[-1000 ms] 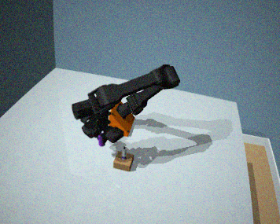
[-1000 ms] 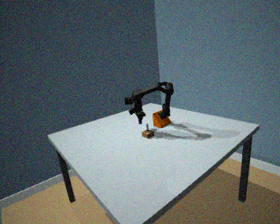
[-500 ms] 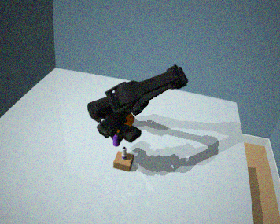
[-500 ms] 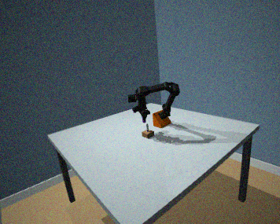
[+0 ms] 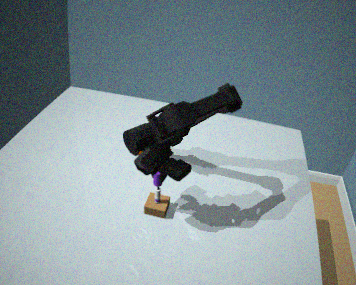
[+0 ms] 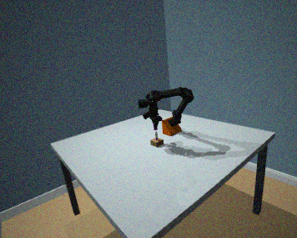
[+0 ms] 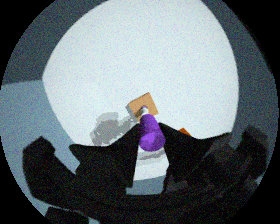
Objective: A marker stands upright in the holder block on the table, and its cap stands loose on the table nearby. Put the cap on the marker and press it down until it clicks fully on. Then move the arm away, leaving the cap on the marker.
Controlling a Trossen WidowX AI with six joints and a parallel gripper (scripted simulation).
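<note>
Now: the holder block 120 mm below my gripper tip. The rest, counted from my gripper tip: purple cap: 10 mm above.
</note>
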